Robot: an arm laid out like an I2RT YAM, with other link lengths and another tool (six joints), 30 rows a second.
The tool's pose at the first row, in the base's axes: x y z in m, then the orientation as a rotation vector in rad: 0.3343, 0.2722, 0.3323, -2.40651, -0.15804, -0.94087
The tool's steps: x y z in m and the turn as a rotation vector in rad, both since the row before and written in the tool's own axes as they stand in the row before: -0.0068, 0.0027, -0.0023, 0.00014, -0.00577, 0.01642; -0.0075, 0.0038, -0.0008, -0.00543, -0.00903, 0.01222; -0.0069, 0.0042, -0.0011, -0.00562, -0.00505, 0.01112; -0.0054, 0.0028, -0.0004, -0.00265, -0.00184, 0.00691; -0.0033, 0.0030, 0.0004, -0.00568, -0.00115, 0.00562; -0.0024, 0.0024, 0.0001, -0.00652, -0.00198, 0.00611; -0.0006, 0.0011, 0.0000, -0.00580, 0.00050, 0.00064
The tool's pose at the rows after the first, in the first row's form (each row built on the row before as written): 0.3286, 0.2693, 0.3280, -2.40701, -0.14027, -0.92656; 0.3235, 0.2664, 0.3219, -2.41468, -0.12642, -0.91178; 0.3187, 0.2630, 0.3163, -2.42065, -0.11234, -0.90226; 0.3150, 0.2610, 0.3119, -2.42292, -0.10346, -0.89766; 0.3134, 0.2590, 0.3082, -2.42783, -0.09460, -0.89523; 0.3122, 0.2573, 0.3055, -2.43380, -0.08507, -0.89177; 0.3120, 0.2564, 0.3046, -2.43882, -0.08163, -0.89353
